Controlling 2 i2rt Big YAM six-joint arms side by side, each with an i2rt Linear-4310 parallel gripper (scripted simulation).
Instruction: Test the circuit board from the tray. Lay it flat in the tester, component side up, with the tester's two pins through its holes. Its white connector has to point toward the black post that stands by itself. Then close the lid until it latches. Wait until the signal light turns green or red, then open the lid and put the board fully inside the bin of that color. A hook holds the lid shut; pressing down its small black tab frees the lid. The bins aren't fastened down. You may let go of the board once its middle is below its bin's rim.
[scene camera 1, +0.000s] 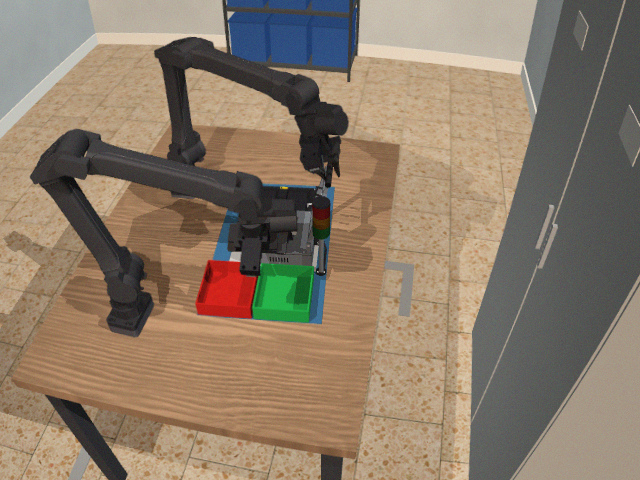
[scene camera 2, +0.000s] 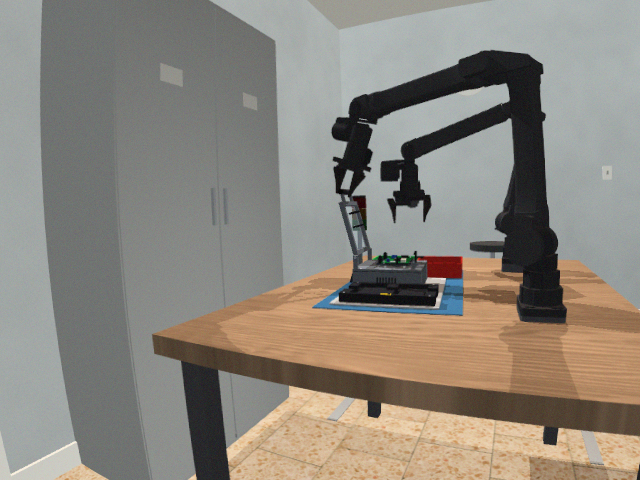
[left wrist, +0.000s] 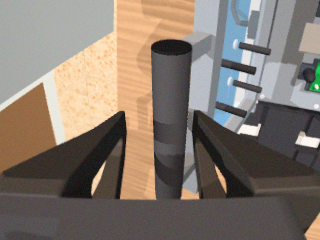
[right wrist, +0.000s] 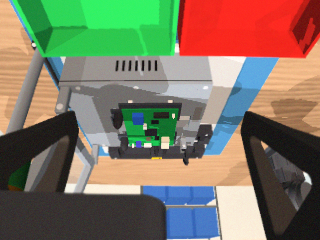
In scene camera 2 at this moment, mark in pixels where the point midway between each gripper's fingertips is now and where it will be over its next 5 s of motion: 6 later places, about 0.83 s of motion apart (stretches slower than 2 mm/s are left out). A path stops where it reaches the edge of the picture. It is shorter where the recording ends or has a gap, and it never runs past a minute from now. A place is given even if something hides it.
The left gripper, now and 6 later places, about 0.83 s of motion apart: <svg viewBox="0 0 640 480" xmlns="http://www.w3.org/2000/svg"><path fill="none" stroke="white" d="M342 195L350 194L371 193L393 200L403 208L416 205L407 194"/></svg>
The right gripper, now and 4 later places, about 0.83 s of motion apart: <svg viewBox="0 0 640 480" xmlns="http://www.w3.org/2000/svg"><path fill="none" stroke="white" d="M409 222L381 211L366 205L368 165L367 137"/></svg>
